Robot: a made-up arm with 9 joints.
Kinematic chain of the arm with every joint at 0, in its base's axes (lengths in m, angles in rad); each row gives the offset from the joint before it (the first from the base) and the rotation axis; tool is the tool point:
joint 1: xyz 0 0 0.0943 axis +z
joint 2: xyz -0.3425 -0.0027 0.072 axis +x
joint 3: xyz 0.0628 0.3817 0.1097 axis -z
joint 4: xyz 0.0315 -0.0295 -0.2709 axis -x
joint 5: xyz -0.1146 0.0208 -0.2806 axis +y
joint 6: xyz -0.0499 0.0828 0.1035 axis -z
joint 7: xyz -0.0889 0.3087 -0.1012 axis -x
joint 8: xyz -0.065 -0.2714 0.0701 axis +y
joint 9: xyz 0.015 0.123 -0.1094 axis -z
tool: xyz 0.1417 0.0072 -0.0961
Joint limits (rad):
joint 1: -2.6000..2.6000
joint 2: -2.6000..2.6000
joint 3: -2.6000..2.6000
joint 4: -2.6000..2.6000
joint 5: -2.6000..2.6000
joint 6: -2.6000..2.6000
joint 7: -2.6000..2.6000
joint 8: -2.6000..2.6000
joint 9: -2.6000..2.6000
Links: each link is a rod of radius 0.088 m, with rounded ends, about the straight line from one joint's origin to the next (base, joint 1, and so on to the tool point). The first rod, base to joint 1, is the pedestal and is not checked.
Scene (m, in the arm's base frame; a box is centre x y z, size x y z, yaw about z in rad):
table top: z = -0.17
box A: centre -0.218 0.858 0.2 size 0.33 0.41 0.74 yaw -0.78
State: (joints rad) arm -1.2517 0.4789 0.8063 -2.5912 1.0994 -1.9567 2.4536 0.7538 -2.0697
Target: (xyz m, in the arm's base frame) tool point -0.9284 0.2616 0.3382
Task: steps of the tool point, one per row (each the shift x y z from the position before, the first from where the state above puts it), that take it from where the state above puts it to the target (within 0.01 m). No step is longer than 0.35 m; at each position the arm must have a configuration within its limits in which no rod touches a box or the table.
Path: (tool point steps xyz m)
1: -0.0714 0.0929 0.2210
2: -0.1432 0.0362 0.2194
3: -0.1882 -0.0456 0.1923
4: -0.1952 -0.1358 0.1427
5: -0.1623 -0.2153 0.0765
6: -0.2074 0.1048 0.0221
7: -0.2576 -0.0010 -0.0680
8: -0.2302 -0.1339 -0.1538
9: -0.0507 0.1308 -0.1553
10: -0.0390 0.0601 -0.1946
11: -0.0143 -0.0135 -0.2045

